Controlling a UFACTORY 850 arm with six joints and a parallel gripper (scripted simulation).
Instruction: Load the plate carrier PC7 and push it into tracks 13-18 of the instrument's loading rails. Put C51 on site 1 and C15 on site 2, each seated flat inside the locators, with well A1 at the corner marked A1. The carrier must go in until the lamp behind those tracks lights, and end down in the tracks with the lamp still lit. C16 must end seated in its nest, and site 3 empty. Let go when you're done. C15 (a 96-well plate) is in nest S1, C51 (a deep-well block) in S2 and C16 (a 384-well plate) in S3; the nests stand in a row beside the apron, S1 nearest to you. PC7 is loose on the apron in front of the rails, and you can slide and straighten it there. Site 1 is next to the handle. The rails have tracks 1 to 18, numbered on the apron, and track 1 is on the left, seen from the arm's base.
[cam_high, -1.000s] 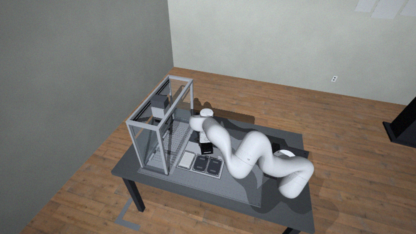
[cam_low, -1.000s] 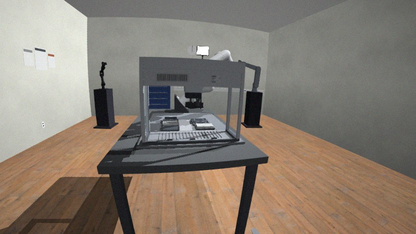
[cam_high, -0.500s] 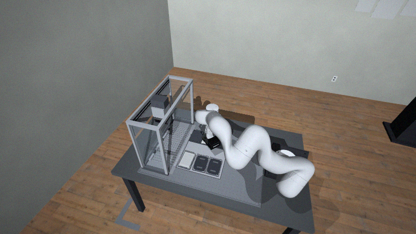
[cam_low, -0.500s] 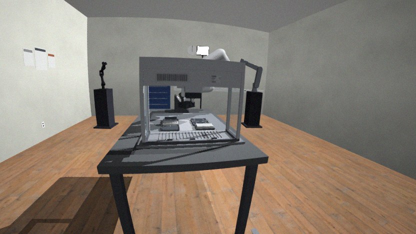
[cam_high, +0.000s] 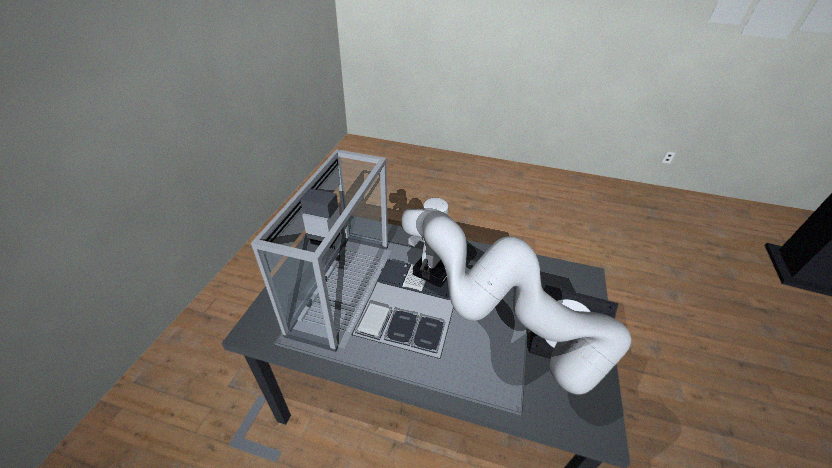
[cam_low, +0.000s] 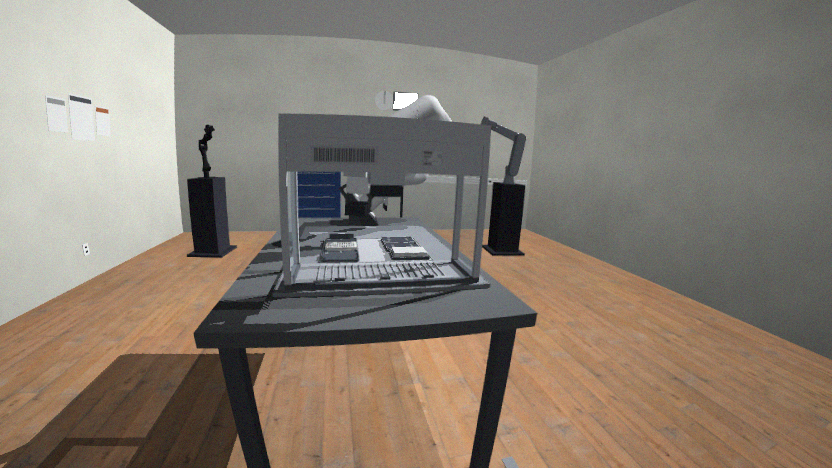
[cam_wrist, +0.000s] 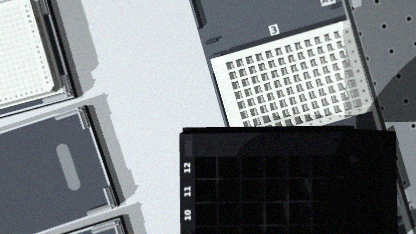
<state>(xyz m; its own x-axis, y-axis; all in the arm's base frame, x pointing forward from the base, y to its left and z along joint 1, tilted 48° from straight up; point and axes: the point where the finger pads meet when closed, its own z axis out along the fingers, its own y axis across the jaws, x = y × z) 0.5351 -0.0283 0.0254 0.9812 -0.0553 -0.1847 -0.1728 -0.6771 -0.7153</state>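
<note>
Now: hand 80 mm short of the plate carrier PC7, 70 mm to the left of it and 150 mm above it. From my hand the other things lie so: nest S1: 60 mm behind, 170 mm to the left, 170 mm below; then black deep-well block C51: 10 mm below; then white 96-well plate C15: 90 mm ahead, 70 mm to the right, 150 mm below.
</note>
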